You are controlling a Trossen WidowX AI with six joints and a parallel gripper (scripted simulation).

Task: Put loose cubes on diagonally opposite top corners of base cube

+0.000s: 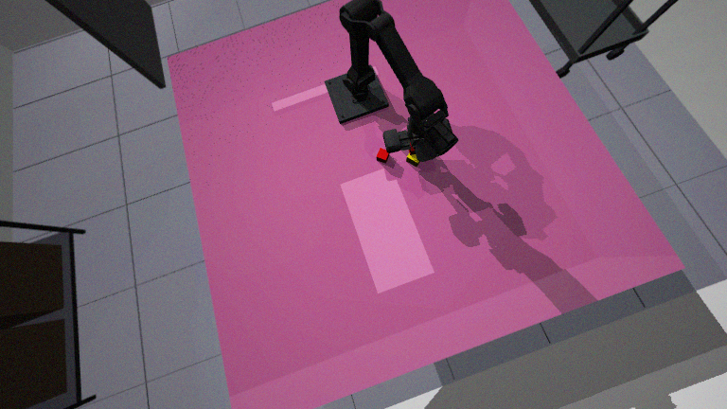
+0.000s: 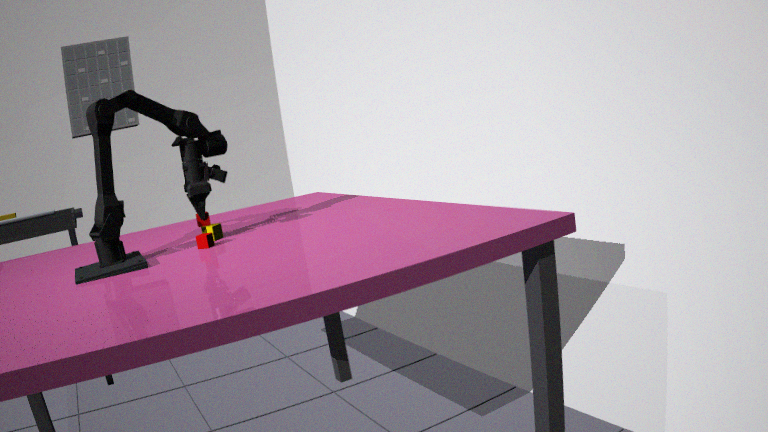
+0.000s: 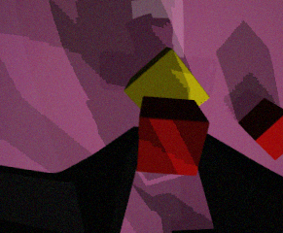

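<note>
Right now my gripper tip is 4 cm above the yellow base cube and 2 cm short of it.
</note>
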